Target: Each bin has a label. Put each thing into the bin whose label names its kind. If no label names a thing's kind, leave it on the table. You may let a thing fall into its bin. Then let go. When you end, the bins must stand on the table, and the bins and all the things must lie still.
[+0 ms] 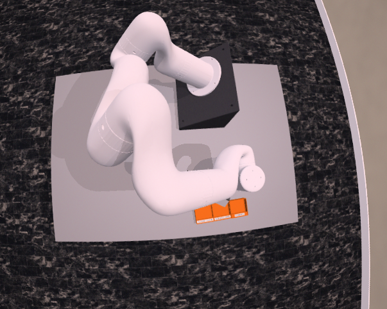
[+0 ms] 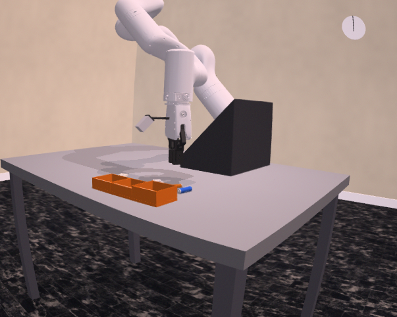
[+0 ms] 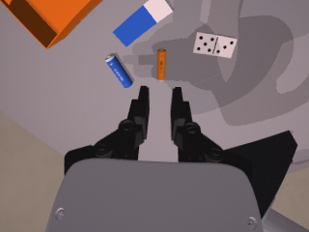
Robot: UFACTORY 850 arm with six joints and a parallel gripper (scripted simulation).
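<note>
Right now the orange battery is 90 mm below my hand. Also, from my hand: blue-and-white block: 90 mm below, 60 mm ahead, 10 mm to the right; then blue battery: 90 mm below, 50 mm to the left, 20 mm ahead; then white domino: 90 mm below, 70 mm to the right.
</note>
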